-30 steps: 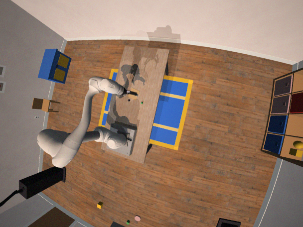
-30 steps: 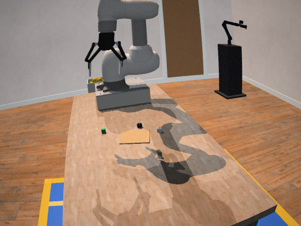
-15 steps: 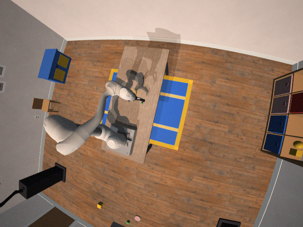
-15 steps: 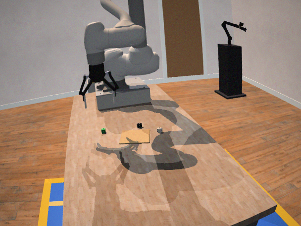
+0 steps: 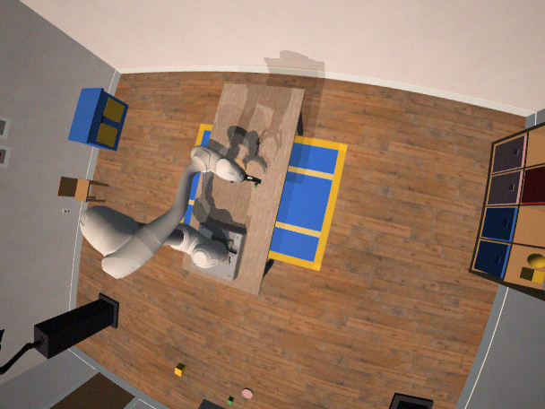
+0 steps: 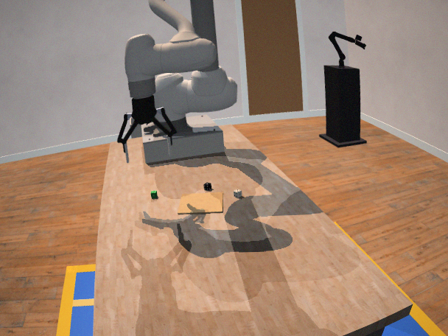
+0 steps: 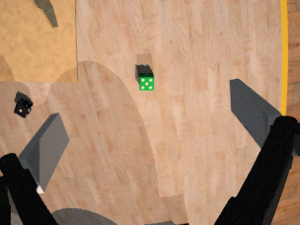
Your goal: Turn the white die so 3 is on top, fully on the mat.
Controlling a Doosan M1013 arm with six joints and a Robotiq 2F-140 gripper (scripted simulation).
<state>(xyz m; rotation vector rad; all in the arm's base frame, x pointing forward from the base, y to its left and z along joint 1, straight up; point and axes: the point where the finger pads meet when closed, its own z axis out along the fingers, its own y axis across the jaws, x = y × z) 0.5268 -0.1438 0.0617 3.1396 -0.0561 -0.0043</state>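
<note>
Right now my hand is 15 cm above the green die and 2 cm past it. From my hand the other things lie so: black die 19 cm to the left, 15 cm below, 1 cm behind; then tan mat 16 cm below, 14 cm to the left, 9 cm ahead; then white die 27 cm to the left, 15 cm below, 8 cm ahead.
</note>
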